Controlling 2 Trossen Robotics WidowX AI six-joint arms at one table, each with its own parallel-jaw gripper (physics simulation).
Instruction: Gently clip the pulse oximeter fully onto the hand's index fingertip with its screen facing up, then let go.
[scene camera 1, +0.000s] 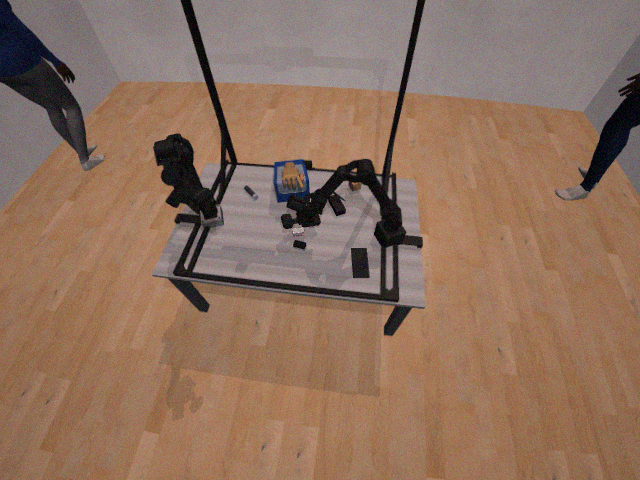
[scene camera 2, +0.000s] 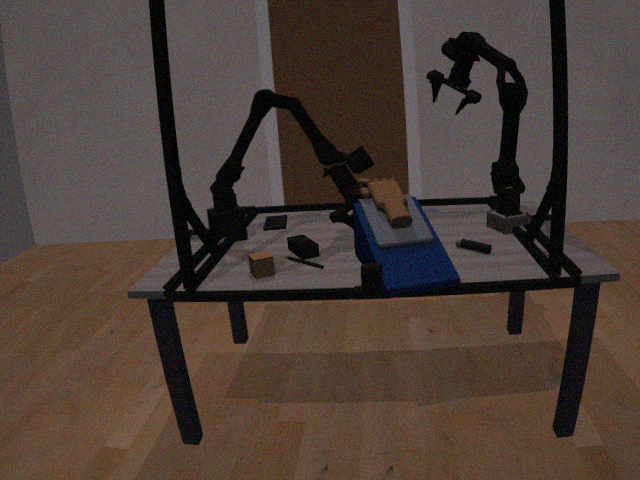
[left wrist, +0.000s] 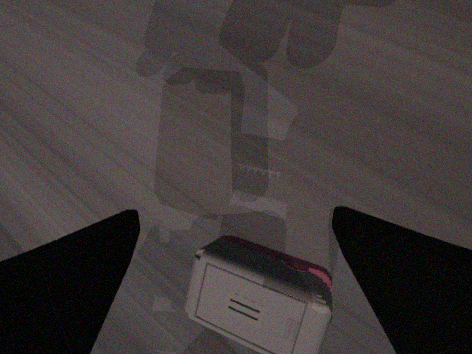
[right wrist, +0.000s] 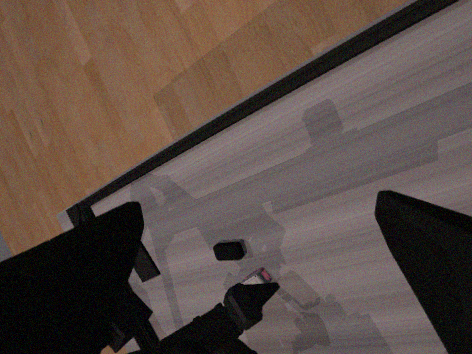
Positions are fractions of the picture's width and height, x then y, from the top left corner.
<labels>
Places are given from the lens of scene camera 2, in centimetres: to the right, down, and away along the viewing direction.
blue hand support (scene camera 2: 0.64, 0.56): 20, 6, 111
</labels>
